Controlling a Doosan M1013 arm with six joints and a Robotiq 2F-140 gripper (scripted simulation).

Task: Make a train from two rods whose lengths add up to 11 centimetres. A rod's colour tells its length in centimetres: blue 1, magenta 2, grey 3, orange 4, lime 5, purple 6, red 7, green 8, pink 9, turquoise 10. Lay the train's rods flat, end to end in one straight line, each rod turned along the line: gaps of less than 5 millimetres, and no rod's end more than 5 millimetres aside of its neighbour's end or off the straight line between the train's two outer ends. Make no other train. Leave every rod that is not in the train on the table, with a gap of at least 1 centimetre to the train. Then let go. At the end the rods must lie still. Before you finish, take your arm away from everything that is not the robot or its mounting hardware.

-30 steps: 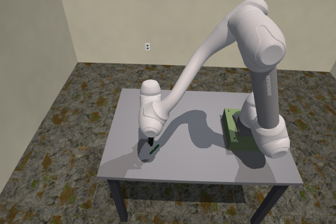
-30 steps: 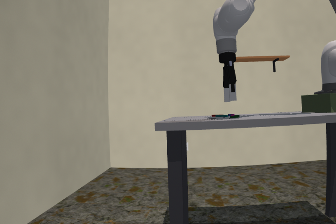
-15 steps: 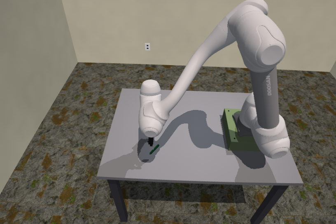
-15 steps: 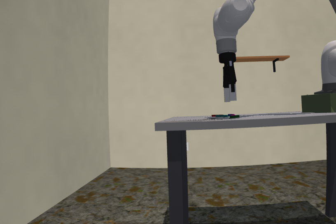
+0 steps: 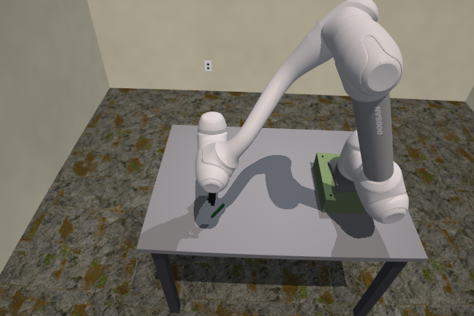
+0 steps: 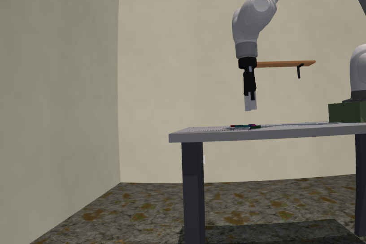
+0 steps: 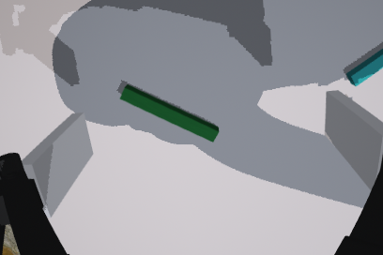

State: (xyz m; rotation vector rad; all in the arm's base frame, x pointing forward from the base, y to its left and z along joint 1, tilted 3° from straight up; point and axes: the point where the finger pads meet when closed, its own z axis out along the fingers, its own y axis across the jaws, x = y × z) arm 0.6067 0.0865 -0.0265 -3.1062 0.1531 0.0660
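Now: the blue rod 21 cm to the right of my hand, 8 cm below it and 4 cm behind it. From my hand the other things lie so: turquoise rod (16 cm to the right, 8 cm below, 1 cm ahead); then magenta rod (11 cm to the right, 8 cm below, 4 cm behind); then green rod (8 cm below, 3 cm to the left, 1 cm behind).
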